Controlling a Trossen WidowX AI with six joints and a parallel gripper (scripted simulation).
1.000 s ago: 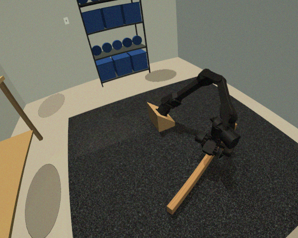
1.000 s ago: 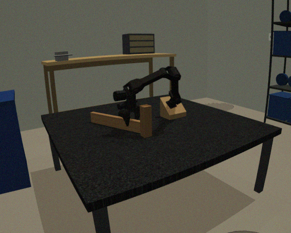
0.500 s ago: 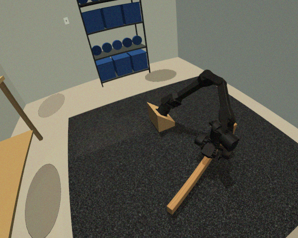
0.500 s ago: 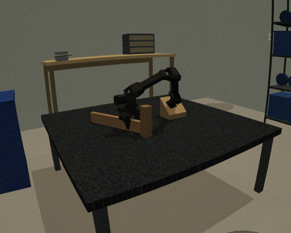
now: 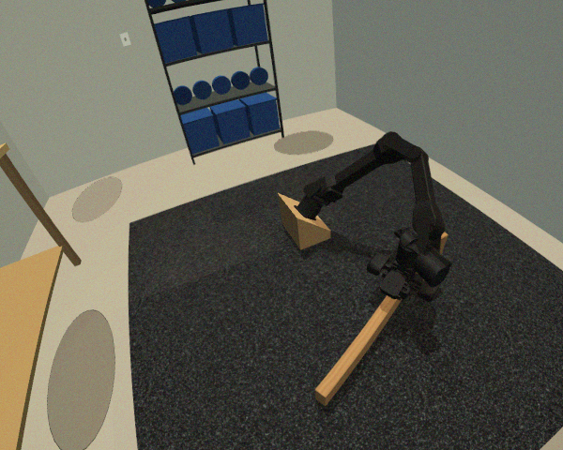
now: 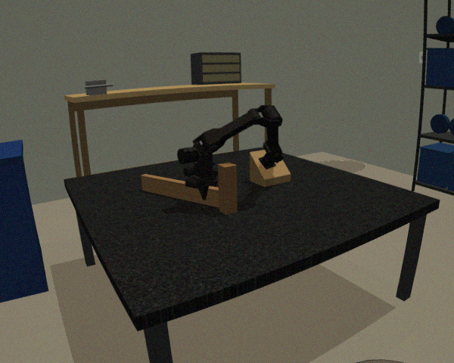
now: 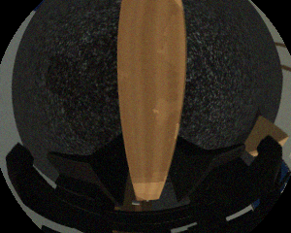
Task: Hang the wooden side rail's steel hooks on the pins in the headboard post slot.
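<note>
Now: the headboard post 10 mm behind my gripper tip, 120 mm to the left of it and 60 mm above it.
</note>
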